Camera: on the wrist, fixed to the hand. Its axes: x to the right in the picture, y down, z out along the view.
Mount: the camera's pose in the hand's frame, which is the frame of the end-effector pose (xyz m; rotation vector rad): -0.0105 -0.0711 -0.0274 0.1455 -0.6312 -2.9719
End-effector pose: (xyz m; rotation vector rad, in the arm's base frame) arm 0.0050 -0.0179 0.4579 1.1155 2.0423 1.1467
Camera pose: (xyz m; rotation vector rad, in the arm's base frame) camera -0.0388 -0.0594 0.4102 -1.4526 0.9549 -0.8569
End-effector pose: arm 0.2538 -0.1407 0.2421 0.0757 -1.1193 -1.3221
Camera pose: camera 0.2228 -0.1698 0.1780 -0.8954 0.3515 1.4696
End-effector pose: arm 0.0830 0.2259 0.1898 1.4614 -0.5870 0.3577
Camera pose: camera 0.1189 0.2476 0.1253 1.0467 1.4422 -2.3273
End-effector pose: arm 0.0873 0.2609 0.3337 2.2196 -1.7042 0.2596
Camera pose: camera 0.1544 0.2968 0.3451 -1.9607 -2.1152 0.8732
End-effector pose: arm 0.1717 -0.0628 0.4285 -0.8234 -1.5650 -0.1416
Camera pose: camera 0.1530 -0.1341 0.4506 -1.9118 1.4887 1.4691
